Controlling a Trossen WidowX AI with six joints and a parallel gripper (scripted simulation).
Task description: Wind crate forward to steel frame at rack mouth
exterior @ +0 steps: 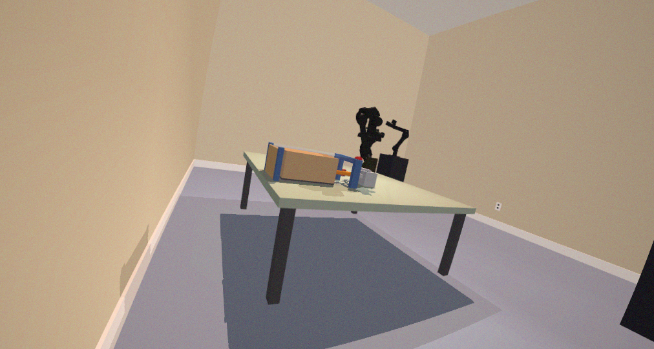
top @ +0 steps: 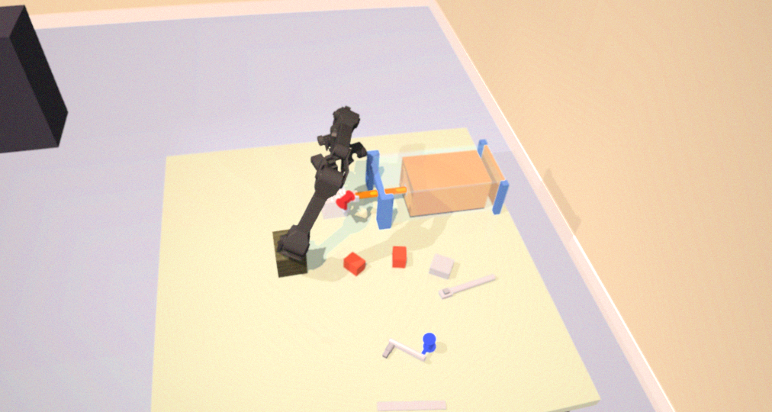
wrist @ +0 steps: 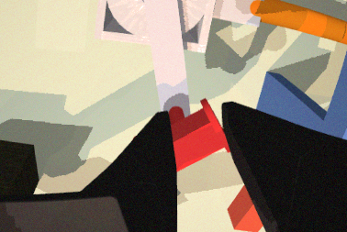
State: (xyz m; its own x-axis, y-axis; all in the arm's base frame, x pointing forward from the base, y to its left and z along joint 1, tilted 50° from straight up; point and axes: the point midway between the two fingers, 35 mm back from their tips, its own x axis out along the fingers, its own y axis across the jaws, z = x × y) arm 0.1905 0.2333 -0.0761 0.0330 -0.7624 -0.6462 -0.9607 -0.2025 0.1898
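Right now the red spool grip is 90 mm below my gripper tip, 60 mm to the right of it and 10 mm ahead of it. Round my gripper tip: winch (190 mm below, 30 mm to the left, 30 mm behind); blue steel frame (150 mm ahead, 120 mm below, 40 mm to the left); red-knobbed handle (120 mm below, 20 mm to the right).
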